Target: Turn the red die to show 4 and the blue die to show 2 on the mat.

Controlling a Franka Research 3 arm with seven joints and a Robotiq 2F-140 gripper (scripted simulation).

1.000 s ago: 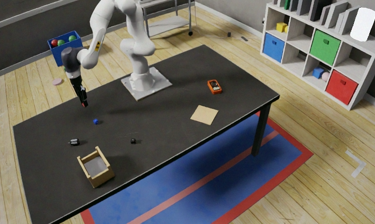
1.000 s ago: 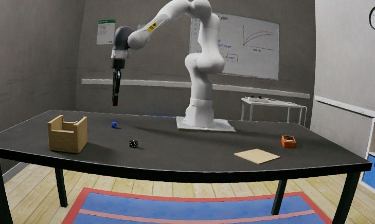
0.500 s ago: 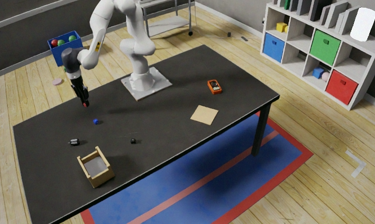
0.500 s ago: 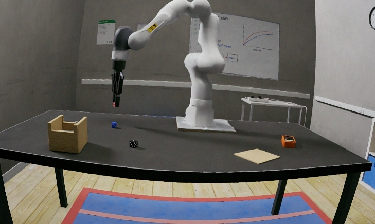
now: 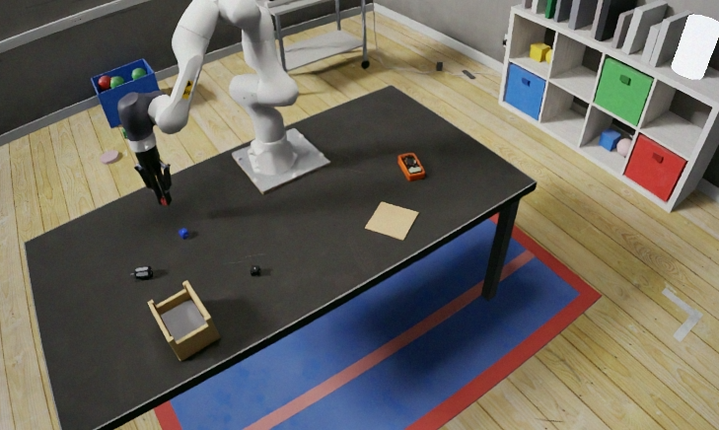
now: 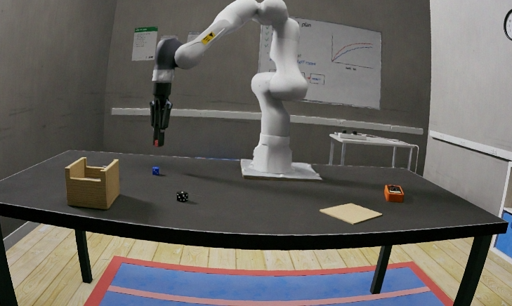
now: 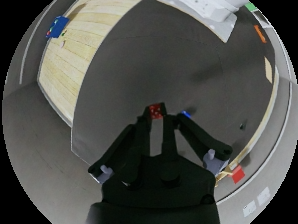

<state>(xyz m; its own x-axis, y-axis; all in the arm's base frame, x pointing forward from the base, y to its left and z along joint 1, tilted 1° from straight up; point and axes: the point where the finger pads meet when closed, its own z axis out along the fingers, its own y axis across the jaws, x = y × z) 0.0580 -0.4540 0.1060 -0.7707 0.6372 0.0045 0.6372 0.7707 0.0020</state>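
Right now my hand is 10 cm short of the blue die, 1 cm to the right of it and 11 cm above it. Also, from my hand: dark object (20 cm ahead, 18 cm to the right, 11 cm below); then black die (40 cm ahead, 17 cm to the left, 11 cm below); then red die (2 cm below).
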